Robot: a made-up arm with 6 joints. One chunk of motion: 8 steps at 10 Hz.
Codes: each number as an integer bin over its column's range. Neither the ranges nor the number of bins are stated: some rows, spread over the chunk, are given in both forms.
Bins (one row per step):
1: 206 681 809 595 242 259
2: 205 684 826 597 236 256
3: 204 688 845 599 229 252
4: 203 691 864 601 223 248
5: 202 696 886 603 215 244
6: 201 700 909 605 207 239
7: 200 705 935 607 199 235
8: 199 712 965 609 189 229
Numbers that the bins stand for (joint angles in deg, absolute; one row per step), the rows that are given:
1: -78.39 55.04 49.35 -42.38 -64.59 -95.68
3: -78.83 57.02 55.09 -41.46 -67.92 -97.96
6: -79.49 60.42 65.30 -40.07 -73.56 -102.19
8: -79.93 63.81 74.23 -39.15 -78.17 -105.44
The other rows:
2: -78.61 55.89 52.06 -41.92 -66.13 -96.66
4: -79.05 57.87 58.12 -40.99 -69.46 -99.26
5: -79.27 59.29 61.63 -40.53 -71.51 -100.56
7: -79.71 61.83 69.44 -39.61 -75.61 -103.49

